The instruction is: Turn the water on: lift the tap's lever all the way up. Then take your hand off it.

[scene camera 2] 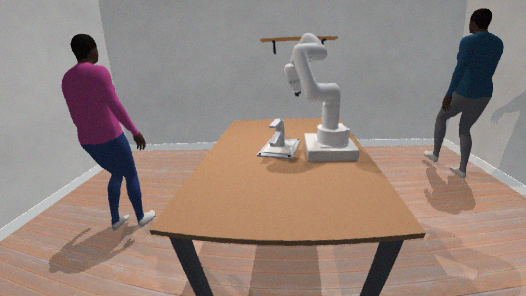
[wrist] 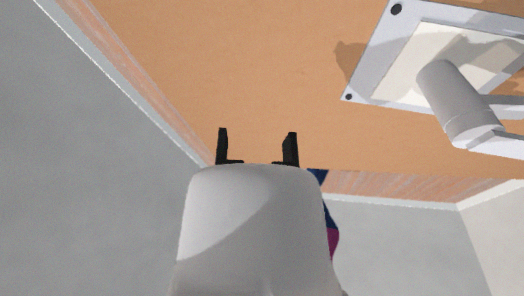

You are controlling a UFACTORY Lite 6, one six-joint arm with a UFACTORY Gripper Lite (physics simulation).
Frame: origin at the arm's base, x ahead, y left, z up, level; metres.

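Seen in the pictures: hand, tool point: [scene camera 2: 297, 93] [wrist: 256, 150]; arm's base, link origin: [scene camera 2: 329, 142].
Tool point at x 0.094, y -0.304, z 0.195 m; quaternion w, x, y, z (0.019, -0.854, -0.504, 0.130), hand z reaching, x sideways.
Pixels of each thing's top centre, then the offset from my tool point to it. "spot": a spot on its surface instead. Level surfaces: height alone.
- grey tap, surface spot: [wrist: 452, 100] spot: dx +0.120, dy +0.196, dz -0.146 m
- light plate with dark corner screws, top centre: [wrist: 433, 72] [scene camera 2: 280, 145] dx +0.138, dy +0.211, dz -0.234 m
- spout, top centre: [wrist: 507, 118] [scene camera 2: 275, 134] dx +0.164, dy +0.276, dz -0.147 m
- wooden table, surface height: dz -0.246 m
The grey tap [scene camera 2: 280, 135] [wrist: 452, 100] stands upright on a light plate with dark corner screws [scene camera 2: 262, 154] [wrist: 382, 50], left of the robot's base in the scene view. Its lever [scene camera 2: 275, 122] [wrist: 505, 145] sticks out from the top, above the spout [scene camera 2: 274, 140] [wrist: 507, 100]. The lever's far end is cut off in the wrist view, and its exact tilt is hard to tell. My gripper [scene camera 2: 297, 94] [wrist: 257, 132] is open and empty. It hangs in the air, higher than the tap and apart from the lever, with its fingers small and dark in the scene view.
The robot's base [scene camera 2: 331, 149] stands on the wooden table [scene camera 2: 285, 200], to the right of the tap. A wall shelf [scene camera 2: 280, 39] is behind the arm. A person in magenta [scene camera 2: 90, 102] [wrist: 332, 240] stands at the left, and one in teal [scene camera 2: 477, 65] at the right.
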